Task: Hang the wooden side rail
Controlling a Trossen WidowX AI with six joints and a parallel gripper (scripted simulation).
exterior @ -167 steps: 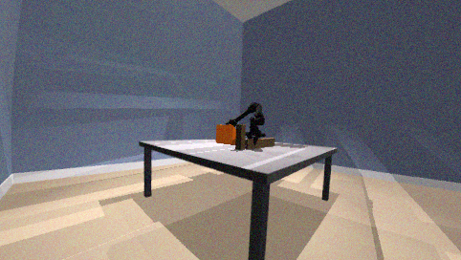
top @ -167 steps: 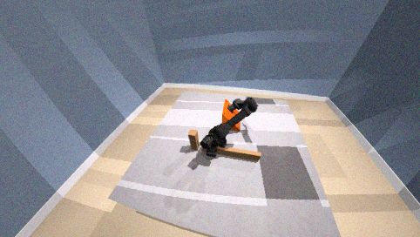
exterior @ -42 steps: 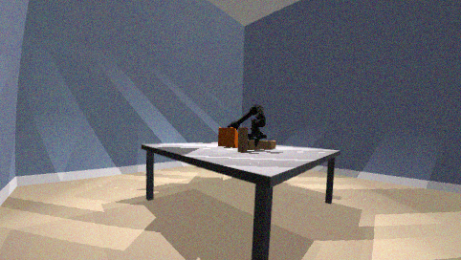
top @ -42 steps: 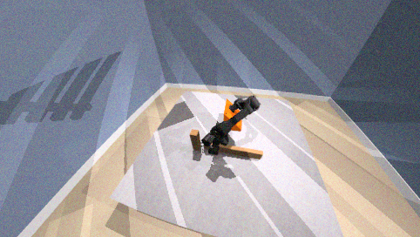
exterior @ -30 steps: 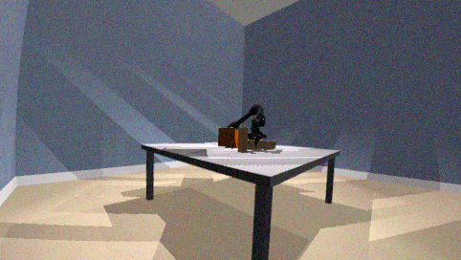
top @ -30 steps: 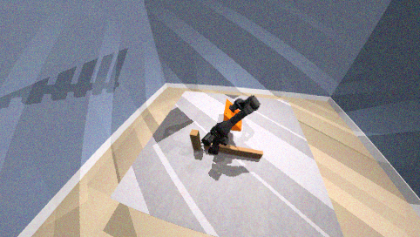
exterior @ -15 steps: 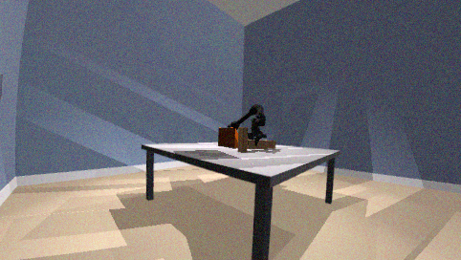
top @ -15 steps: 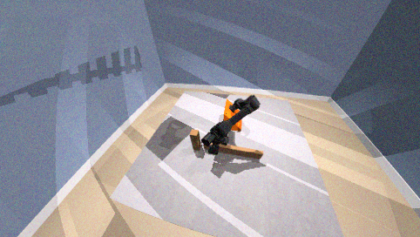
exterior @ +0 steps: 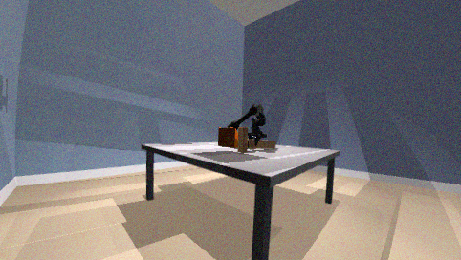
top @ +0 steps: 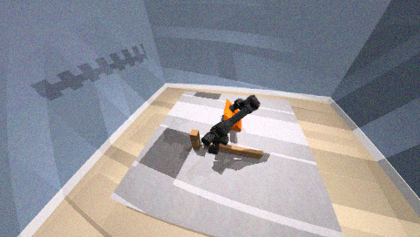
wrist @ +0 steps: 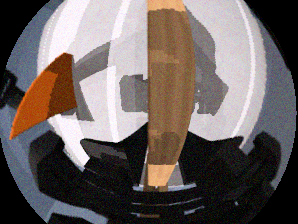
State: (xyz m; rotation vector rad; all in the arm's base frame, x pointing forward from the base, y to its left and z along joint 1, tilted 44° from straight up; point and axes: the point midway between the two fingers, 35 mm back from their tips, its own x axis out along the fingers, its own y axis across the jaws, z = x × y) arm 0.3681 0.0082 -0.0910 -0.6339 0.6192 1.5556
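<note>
Now: the wooden headboard post 140 mm to the right of my gripper tip, 40 mm above it and 10 mm ahead of it.
</note>
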